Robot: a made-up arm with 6 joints.
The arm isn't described. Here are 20 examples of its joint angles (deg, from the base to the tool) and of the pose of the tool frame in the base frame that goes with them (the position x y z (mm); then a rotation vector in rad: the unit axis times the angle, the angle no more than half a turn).
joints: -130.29 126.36 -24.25 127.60 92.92 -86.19
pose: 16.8 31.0 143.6 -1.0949 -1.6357 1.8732
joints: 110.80 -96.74 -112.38 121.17 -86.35 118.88
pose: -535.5 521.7 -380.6 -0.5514 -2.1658 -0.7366
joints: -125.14 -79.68 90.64 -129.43 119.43 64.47
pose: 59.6 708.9 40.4 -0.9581 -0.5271 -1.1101
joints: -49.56 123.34 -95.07 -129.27 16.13 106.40
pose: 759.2 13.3 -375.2 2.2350 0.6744 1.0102
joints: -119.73 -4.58 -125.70 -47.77 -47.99 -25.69
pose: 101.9 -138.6 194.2 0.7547 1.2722 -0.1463
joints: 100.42 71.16 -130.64 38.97 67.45 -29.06
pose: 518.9 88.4 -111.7 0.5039 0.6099 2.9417
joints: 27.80 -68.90 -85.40 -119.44 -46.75 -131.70
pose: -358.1 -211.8 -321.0 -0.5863 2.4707 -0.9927
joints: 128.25 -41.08 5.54 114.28 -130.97 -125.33
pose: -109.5 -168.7 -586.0 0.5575 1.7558 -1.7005
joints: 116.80 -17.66 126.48 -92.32 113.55 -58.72
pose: 106.3 -26.8 -51.7 -1.9582 1.5750 0.9985
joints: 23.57 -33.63 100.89 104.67 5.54 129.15
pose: 169.5 31.6 -987.7 1.7016 1.4388 -0.1084
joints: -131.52 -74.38 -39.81 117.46 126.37 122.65
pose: -367.5 -597.3 -466.8 1.3218 -0.7422 -0.7841
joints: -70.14 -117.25 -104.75 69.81 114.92 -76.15
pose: -188.6 -188.1 -345.1 -1.5652 -2.0640 -0.9941
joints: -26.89 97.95 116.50 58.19 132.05 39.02
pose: -553.7 442.1 -407.2 1.5502 -1.4509 -1.1511
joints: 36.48 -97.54 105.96 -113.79 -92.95 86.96
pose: -506.3 -567.2 -712.1 1.7610 1.3263 -1.5316
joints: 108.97 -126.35 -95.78 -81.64 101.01 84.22
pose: 267.9 -445.7 -978.6 1.5119 1.7253 -0.3047
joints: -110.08 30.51 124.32 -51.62 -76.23 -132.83
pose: 98.8 -231.5 -97.3 1.6320 -2.1151 -0.8502
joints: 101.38 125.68 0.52 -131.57 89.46 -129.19
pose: 170.2 48.9 -295.4 0.1410 0.6928 0.2812
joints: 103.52 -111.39 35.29 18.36 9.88 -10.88
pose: -296.3 -250.1 -929.2 1.8172 -0.7894 0.5515
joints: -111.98 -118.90 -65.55 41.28 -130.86 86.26
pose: -810.8 -357.5 -188.7 0.3652 -1.4200 0.3023
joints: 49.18 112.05 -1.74 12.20 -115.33 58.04
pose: 255.2 -160.3 759.5 0.1523 0.5464 -1.1809
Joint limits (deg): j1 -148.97..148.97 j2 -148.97..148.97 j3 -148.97..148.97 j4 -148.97..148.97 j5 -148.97..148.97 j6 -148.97..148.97
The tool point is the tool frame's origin. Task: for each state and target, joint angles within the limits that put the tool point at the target. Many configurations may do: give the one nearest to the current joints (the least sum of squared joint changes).
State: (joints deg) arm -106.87 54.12 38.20 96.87 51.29 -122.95
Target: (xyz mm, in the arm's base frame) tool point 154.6 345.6 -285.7
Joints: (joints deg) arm -129.27 26.14 32.17 108.11 31.36 -121.60
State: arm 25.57 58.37 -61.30 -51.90 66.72 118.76
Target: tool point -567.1 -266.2 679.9
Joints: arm 0.44 29.25 -25.77 -24.84 72.72 102.54
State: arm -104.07 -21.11 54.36 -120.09 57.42 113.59
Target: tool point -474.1 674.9 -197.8
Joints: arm -101.69 -51.07 101.19 -141.51 53.66 116.71
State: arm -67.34 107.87 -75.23 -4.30 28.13 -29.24
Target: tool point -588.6 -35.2 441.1
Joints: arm -89.93 79.94 -67.57 29.75 36.26 9.90
